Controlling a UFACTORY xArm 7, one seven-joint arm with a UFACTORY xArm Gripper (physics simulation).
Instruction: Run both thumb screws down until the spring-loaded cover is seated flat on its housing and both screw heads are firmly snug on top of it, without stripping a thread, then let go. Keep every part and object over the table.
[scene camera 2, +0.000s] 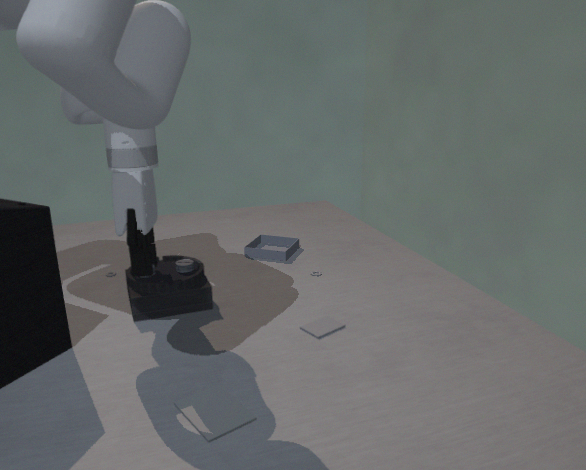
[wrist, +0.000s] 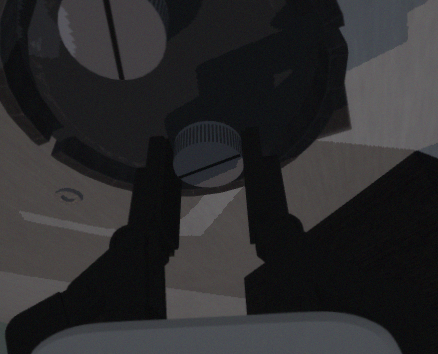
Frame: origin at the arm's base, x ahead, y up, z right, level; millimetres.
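Seen in the pictures: gripper, fingertip midpoint: (scene camera 2: 145, 271) (wrist: 208, 153).
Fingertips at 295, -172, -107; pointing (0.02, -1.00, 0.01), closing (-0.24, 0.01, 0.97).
A point is followed by its place in that frame, as x, y, z.
The dark housing (scene camera 2: 172, 303) {330, -207, -47} stands on the table with the round dark cover (wrist: 125, 110) {326, -178, -131} on top. One thumb screw (wrist: 207, 162) {298, -164, -107} with a ribbed, slotted head is at the cover's edge, between the fingers. My gripper (scene camera 2: 142, 272) {295, -172, -107} (wrist: 208, 153) {295, -172, -107} points down and is shut on this head, one finger against each side. The fingers hide that head in the scene view. The other thumb screw (scene camera 2: 184, 265) {358, -165, -97} (wrist: 92, 40) {360, -165, -118} stands free on the cover, its slotted head clear of the fingers. Whether the cover is flat on the housing cannot be told.
A big black block (scene camera 2: 30, 285) {151, -116, 44} stands at the left. A small grey open tray (scene camera 2: 265, 254) {534, -219, -247} is behind the housing to the right. Small rings (scene camera 2: 111, 274) {232, -226, -246} (scene camera 2: 312, 273) {596, -226, -138} lie on either side. A thin square plate (scene camera 2: 322, 327) {536, -225, 66} lies at the right, another (scene camera 2: 227, 412) {364, -225, 216} in front.
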